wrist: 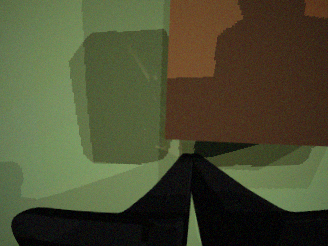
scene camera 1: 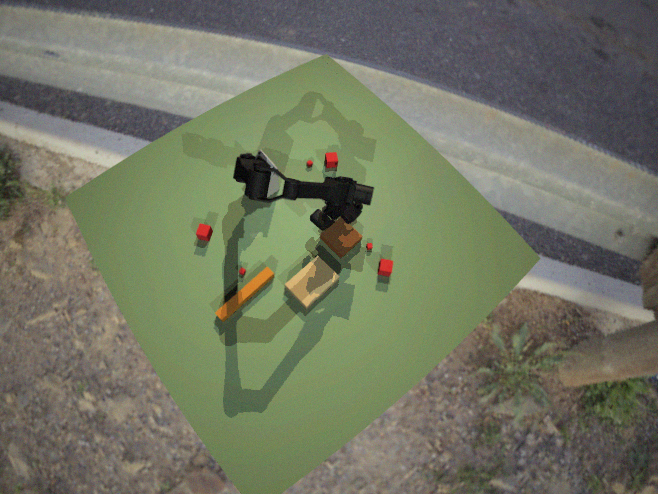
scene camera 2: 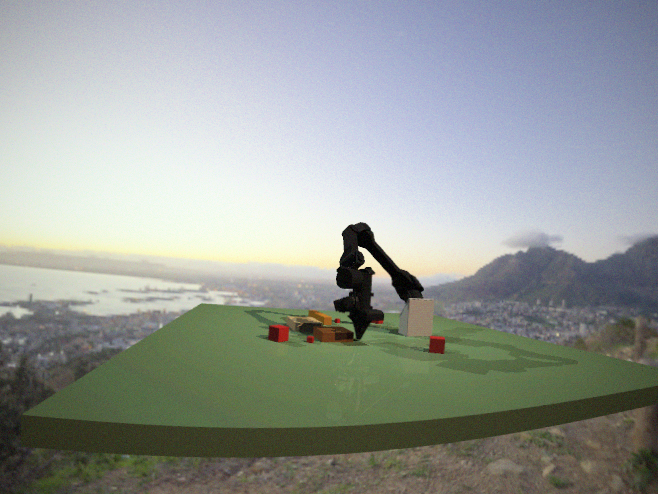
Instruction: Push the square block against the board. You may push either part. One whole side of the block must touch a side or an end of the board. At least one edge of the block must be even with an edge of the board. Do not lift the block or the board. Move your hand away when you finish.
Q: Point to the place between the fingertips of the gripper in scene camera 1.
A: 333,218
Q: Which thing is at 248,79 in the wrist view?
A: A brown square block.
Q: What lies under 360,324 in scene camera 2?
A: The gripper.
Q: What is the gripper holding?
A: Nothing.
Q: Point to a tan block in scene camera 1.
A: At 308,285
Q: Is the gripper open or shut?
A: Shut.
